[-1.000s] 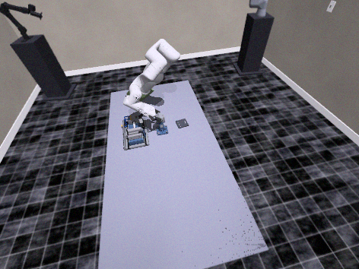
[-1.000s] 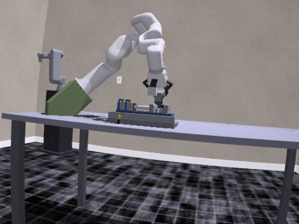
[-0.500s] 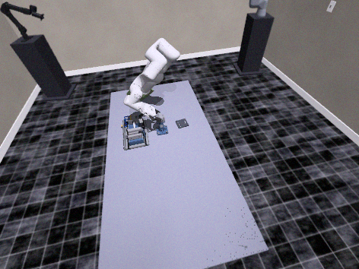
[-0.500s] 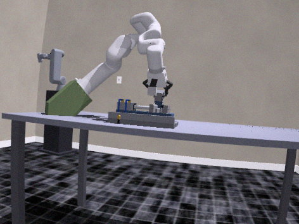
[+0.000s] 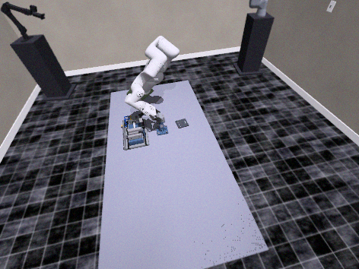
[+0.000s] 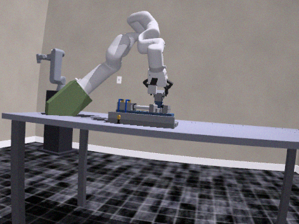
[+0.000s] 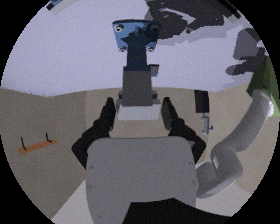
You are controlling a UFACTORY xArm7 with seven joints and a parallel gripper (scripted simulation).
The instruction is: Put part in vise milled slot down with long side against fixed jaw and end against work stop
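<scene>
Right now the part is 1 cm below my hand. The rest, counted from my hand: air cylinder 22 cm to the right, 9 cm below, 8 cm behind; then blue vise bed 20 cm to the right, 12 cm below, 1 cm ahead.
</scene>
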